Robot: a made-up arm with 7 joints.
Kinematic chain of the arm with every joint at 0, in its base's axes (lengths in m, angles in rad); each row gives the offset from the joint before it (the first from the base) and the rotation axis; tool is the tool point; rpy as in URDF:
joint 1: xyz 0 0 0.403 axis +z
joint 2: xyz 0 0 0 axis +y
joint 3: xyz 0 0 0.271 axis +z
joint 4: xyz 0.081 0 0 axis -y
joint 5: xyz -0.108 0 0.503 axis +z
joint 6: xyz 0 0 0 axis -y
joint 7: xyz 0.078 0 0 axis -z
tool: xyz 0 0 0 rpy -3.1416 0 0
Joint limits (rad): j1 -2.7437..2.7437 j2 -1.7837..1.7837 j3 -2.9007..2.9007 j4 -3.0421..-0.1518 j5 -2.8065..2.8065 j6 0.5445..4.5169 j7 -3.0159..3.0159
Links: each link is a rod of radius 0.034 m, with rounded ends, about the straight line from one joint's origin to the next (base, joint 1, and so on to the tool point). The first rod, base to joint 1, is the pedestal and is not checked.
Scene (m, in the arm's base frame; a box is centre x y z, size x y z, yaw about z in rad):
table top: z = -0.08
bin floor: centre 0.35 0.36 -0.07 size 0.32 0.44 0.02 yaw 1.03
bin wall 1: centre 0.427 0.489 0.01 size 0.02 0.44 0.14 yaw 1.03
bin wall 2: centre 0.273 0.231 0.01 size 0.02 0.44 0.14 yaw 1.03
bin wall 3: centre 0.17 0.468 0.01 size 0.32 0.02 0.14 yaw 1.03
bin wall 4: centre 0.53 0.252 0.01 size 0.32 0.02 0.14 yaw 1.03
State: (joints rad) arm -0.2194 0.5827 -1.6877 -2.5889 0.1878 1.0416 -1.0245
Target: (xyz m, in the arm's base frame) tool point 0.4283 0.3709 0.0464
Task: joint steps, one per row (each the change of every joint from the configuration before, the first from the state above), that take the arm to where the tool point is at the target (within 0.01 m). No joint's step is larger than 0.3 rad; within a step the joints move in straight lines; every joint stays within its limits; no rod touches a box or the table.
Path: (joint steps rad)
1: 0.2428 -0.0382 0.2814 0.0897 0.0128 0.0042 0.0000
2: 0.2428 -0.0382 0.2815 0.0896 0.0129 0.0042 0.0000
3: 0.2428 -0.0382 0.2814 0.0897 0.0128 0.0041 0.0000
4: 0.2428 -0.0382 0.2815 0.0897 0.0129 0.0042 0.0000
5: 0.2428 -0.0382 0.2814 0.0897 0.0128 0.0042 0.0000
6: -0.0057 0.2148 0.0176 0.1167 0.0051 0.0657 0.0000
7: -0.0057 0.2148 0.0176 0.1167 0.0050 0.0657 0.0000

